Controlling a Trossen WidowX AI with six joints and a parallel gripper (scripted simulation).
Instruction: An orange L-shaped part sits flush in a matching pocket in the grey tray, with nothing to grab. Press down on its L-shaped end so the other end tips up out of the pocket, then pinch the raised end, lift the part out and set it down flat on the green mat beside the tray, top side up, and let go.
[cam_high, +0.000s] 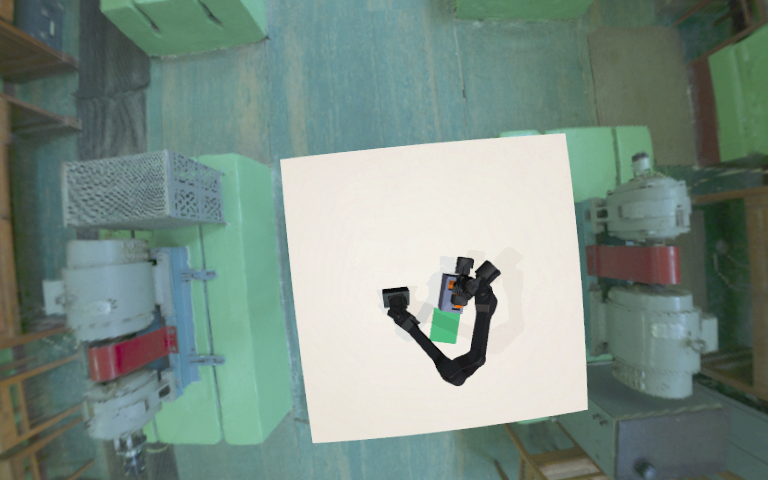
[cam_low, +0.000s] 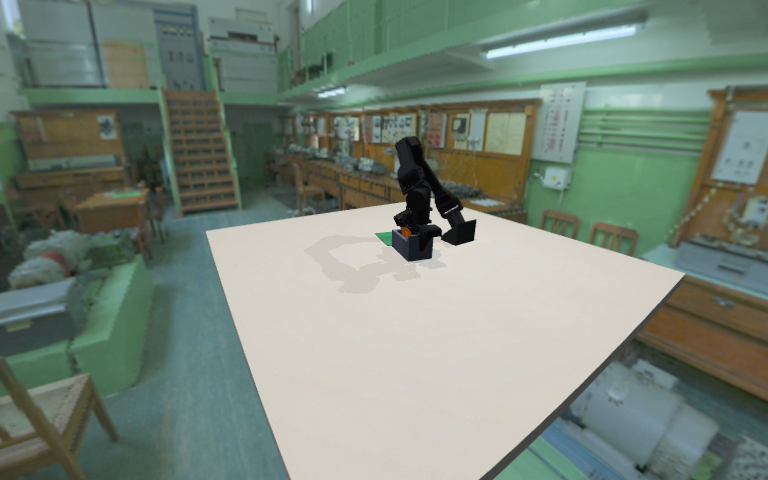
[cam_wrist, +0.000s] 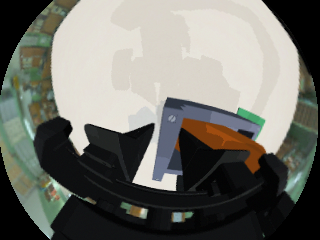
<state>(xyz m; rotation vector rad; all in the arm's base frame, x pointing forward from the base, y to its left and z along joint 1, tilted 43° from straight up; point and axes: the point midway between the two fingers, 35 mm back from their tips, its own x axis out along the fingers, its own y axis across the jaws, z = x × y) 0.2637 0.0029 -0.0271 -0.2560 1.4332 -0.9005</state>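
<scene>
My gripper tip is 5 cm to the left of the orange L-shaped part, 3 cm past it and 1 cm below it. From my gripper tip the other things lie so: green mat: 20 cm to the right, 9 cm behind, 5 cm below.
</scene>
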